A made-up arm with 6 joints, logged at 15 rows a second.
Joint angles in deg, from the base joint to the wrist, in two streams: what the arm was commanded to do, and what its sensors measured. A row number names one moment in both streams.
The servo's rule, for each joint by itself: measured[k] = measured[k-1] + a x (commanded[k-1-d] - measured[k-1]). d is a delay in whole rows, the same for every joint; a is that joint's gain. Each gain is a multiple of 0.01, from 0.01 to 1. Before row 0 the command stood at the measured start. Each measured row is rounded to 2 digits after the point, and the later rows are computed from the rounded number. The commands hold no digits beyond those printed.
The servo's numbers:
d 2
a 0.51 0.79 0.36 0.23 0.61 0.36
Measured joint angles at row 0:
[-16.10, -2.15, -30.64, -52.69, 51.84, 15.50]
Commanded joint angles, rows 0 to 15:
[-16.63, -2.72, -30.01, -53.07, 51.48, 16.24]
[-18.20, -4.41, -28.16, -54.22, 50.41, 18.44]
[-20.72, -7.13, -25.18, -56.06, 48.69, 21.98]
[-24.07, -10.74, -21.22, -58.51, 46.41, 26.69]
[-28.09, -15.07, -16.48, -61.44, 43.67, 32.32]
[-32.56, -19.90, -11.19, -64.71, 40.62, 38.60]
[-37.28, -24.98, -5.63, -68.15, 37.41, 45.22]
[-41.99, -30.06, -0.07, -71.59, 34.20, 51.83]
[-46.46, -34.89, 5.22, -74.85, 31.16, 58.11]
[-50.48, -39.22, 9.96, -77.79, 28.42, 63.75]
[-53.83, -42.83, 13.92, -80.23, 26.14, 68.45]
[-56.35, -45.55, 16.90, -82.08, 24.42, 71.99]
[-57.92, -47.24, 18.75, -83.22, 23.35, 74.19]
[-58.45, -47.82, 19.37, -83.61, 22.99, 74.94]
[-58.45, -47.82, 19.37, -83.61, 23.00, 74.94]
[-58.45, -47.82, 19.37, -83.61, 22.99, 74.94]
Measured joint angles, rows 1 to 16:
[-16.10, -2.15, -30.64, -52.69, 51.84, 15.50]
[-16.10, -2.15, -30.64, -52.69, 51.84, 15.50]
[-16.37, -2.60, -30.41, -52.78, 51.62, 15.77]
[-17.30, -4.03, -29.60, -53.11, 50.88, 16.73]
[-19.04, -6.48, -28.01, -53.79, 49.54, 18.62]
[-21.61, -9.85, -25.57, -54.88, 47.63, 21.53]
[-24.91, -13.97, -22.30, -56.39, 45.21, 25.41]
[-28.81, -18.65, -18.30, -58.30, 42.41, 30.16]
[-33.13, -23.65, -13.74, -60.57, 39.36, 35.58]
[-37.65, -28.71, -8.82, -63.10, 36.21, 41.43]
[-42.14, -33.59, -3.77, -65.80, 33.13, 47.43]
[-46.39, -38.04, 1.17, -68.56, 30.26, 53.31]
[-50.18, -41.82, 5.76, -71.24, 27.75, 58.76]
[-53.33, -44.77, 9.77, -73.73, 25.72, 63.52]
[-55.67, -46.72, 13.00, -75.91, 24.27, 67.36]
[-57.09, -47.59, 15.29, -77.68, 23.49, 70.09]

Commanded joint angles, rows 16 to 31:
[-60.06, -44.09, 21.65, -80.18, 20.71, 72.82]
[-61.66, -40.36, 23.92, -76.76, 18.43, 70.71]
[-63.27, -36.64, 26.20, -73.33, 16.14, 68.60]
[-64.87, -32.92, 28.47, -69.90, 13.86, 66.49]
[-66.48, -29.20, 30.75, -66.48, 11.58, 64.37]
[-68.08, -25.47, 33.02, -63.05, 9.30, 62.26]
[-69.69, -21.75, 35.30, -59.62, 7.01, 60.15]
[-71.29, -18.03, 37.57, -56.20, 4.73, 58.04]
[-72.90, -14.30, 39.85, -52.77, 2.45, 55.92]
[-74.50, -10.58, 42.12, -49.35, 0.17, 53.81]
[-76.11, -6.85, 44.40, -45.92, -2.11, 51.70]
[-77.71, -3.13, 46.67, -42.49, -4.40, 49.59]
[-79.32, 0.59, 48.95, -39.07, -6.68, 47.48]
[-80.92, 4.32, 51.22, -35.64, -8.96, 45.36]
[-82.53, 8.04, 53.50, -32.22, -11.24, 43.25]
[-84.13, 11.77, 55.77, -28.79, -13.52, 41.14]
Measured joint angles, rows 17 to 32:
[-57.78, -47.77, 16.76, -79.04, 23.19, 71.84]
[-58.12, -47.81, 17.70, -80.09, 23.07, 72.96]
[-59.11, -44.87, 19.12, -80.11, 21.63, 72.91]
[-60.41, -41.31, 20.85, -79.34, 19.68, 72.12]
[-61.87, -37.62, 22.78, -77.96, 17.52, 70.85]
[-63.40, -33.91, 24.83, -76.11, 15.29, 69.28]
[-64.97, -30.19, 26.96, -73.90, 13.03, 67.51]
[-66.56, -26.46, 29.14, -71.40, 10.75, 65.62]
[-68.16, -22.74, 31.36, -68.69, 8.47, 63.65]
[-69.76, -19.02, 33.60, -65.82, 6.19, 61.63]
[-71.36, -15.29, 35.85, -62.82, 3.91, 59.57]
[-72.96, -11.57, 38.11, -59.72, 1.63, 57.50]
[-74.57, -7.84, 40.37, -56.55, -0.65, 55.41]
[-76.17, -4.12, 42.64, -53.32, -2.94, 53.31]
[-77.78, -0.40, 44.91, -50.04, -5.22, 51.21]
[-79.38, 3.33, 47.18, -46.73, -7.50, 49.10]

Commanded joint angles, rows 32 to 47:
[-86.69, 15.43, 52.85, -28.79, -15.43, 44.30]
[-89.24, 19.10, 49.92, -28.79, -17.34, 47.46]
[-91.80, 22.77, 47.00, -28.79, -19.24, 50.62]
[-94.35, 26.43, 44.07, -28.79, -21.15, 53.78]
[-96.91, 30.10, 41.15, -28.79, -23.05, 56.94]
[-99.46, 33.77, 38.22, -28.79, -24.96, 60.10]
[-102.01, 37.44, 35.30, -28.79, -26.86, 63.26]
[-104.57, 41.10, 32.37, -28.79, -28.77, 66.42]
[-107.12, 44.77, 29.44, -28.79, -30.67, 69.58]
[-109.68, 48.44, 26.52, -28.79, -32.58, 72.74]
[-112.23, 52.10, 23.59, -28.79, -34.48, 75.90]
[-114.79, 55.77, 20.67, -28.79, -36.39, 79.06]
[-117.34, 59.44, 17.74, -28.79, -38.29, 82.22]
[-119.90, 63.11, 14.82, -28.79, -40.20, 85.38]
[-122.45, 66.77, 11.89, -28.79, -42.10, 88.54]
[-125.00, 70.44, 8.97, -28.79, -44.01, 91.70]
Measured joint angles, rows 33 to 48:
[-80.99, 7.05, 49.46, -43.39, -9.78, 46.99]
[-82.59, 10.78, 51.73, -40.03, -12.06, 44.88]
[-84.68, 14.45, 52.13, -37.44, -14.12, 44.67]
[-87.01, 18.12, 51.33, -35.45, -16.08, 45.67]
[-89.45, 21.79, 49.77, -33.92, -18.01, 47.45]
[-91.95, 25.46, 47.72, -32.74, -19.93, 49.73]
[-94.48, 29.13, 45.35, -31.83, -21.83, 52.33]
[-97.02, 32.80, 42.78, -31.13, -23.74, 55.13]
[-99.56, 36.47, 40.09, -30.59, -25.64, 58.06]
[-102.12, 40.13, 37.31, -30.18, -27.55, 61.07]
[-104.67, 43.80, 34.48, -29.86, -29.45, 64.13]
[-107.23, 47.47, 31.61, -29.61, -31.36, 67.23]
[-109.78, 51.13, 28.72, -29.42, -33.26, 70.35]
[-112.34, 54.80, 25.82, -29.28, -35.17, 73.49]
[-114.89, 58.47, 22.91, -29.17, -37.07, 76.63]
[-117.45, 62.14, 20.00, -29.08, -38.98, 79.78]

